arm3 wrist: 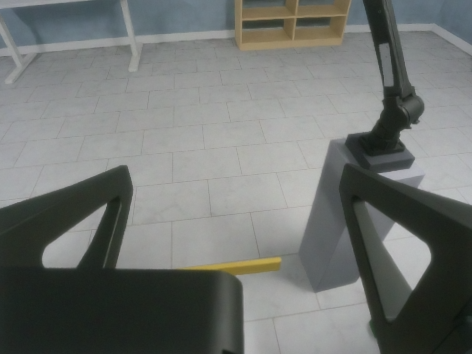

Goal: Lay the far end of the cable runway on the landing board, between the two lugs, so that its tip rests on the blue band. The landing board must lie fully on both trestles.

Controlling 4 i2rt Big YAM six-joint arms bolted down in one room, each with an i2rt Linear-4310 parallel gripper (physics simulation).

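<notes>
My arm3 gripper [236, 169] is open, with its two dark fingers wide apart and floor showing between them. A yellow bar [255, 265] shows below and beyond the fingertips; its left part is hidden behind a dark rounded block at the bottom of the view. I cannot tell which of the task's objects the bar belongs to. The landing board, its lugs and the blue band do not show in this view. The grippers of arm1, arm2 and arm4 do not show.
Another dark arm [400, 107] stands on a grey pedestal [330, 220] at the right; its upper end is cut off. A wooden shelf unit [290, 45] and a white table's leg [129, 35] stand near the back wall. A small green bit [372, 327] shows beside the right finger.
</notes>
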